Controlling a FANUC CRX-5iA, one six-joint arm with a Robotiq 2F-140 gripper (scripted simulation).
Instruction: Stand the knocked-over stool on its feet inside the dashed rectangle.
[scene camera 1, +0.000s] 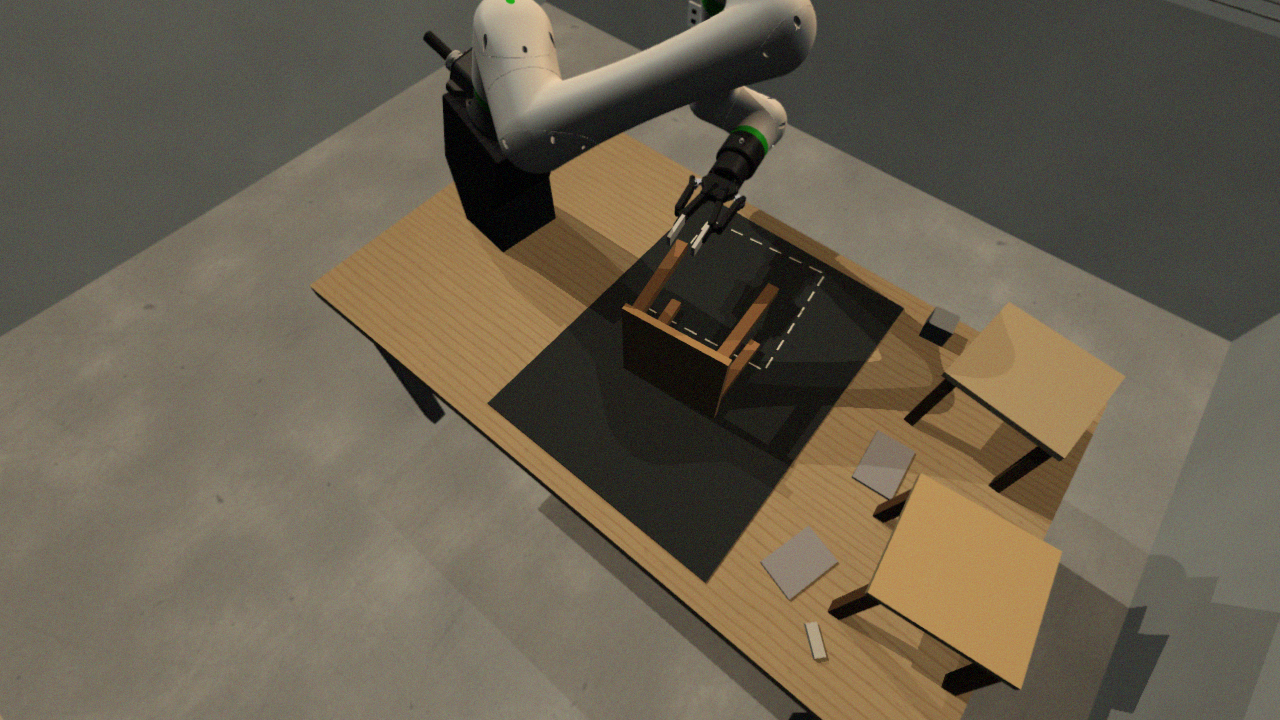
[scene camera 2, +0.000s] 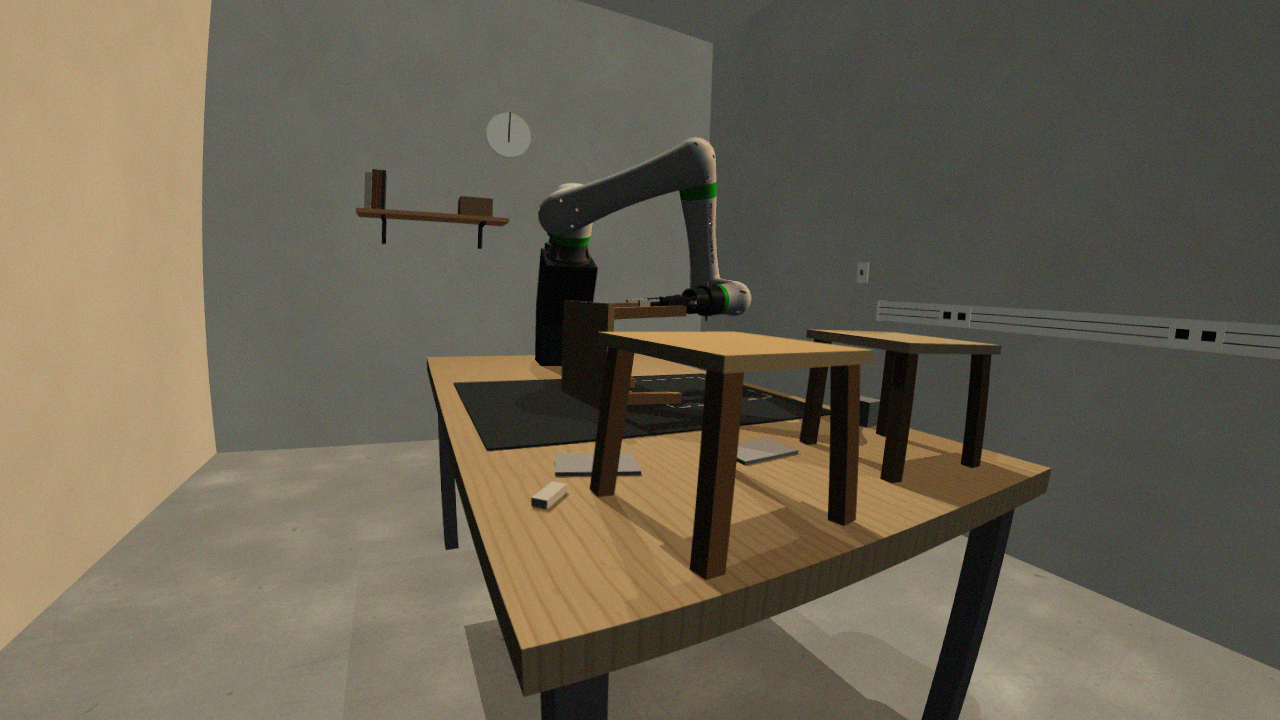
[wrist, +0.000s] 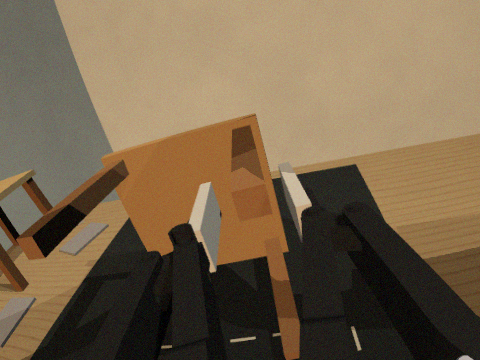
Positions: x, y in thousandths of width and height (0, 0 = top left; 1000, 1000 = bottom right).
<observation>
In view: the gripper (scene camera 1: 532, 342), a wooden stool (scene camera 1: 546, 523), a grey cube (scene camera 1: 735, 452) and a black mat (scene camera 1: 540, 672).
The wooden stool shows as well in scene camera 2 (scene camera 2: 456, 501) and in the wrist view (wrist: 328, 507). The gripper is seen too in the wrist view (wrist: 518, 529). The black mat shows as well in scene camera 2 (scene camera 2: 403, 576) and in the wrist view (wrist: 168, 893). The wrist view misses the grey cube: it is out of frame.
</observation>
